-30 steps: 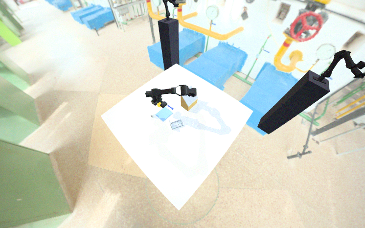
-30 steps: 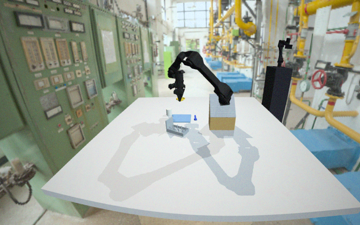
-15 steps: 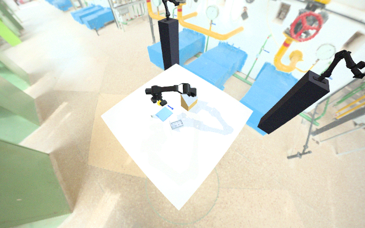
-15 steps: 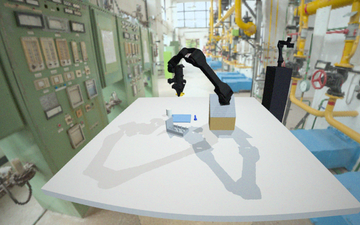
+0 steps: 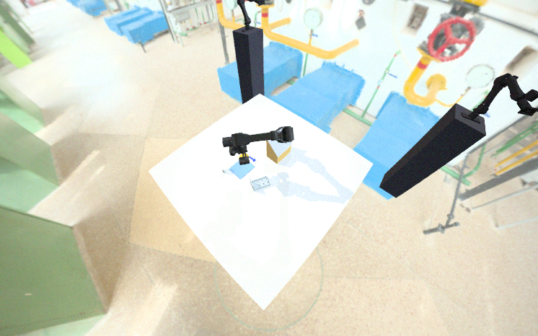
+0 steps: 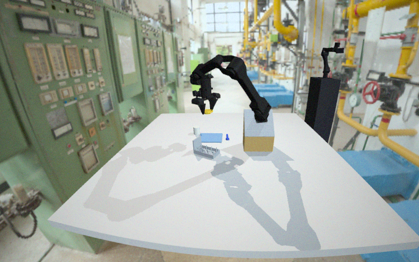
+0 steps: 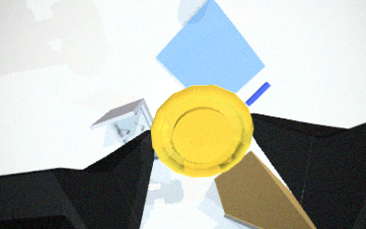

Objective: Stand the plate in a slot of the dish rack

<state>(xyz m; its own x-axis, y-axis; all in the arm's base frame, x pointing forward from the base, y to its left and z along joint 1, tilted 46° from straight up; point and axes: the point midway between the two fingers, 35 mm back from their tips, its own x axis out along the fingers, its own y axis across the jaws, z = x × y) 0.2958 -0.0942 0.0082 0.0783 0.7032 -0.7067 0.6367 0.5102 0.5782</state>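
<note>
My gripper tip is now 17 cm above the grey dish rack, 13 cm to the right of it and 1 cm short of it. Round my gripper tip: blue utensil 19 cm below, 12 cm behind, 6 cm to the right; light blue mat 19 cm below, 6 cm to the right, 1 cm behind; yellow plate 1 cm above.
</note>
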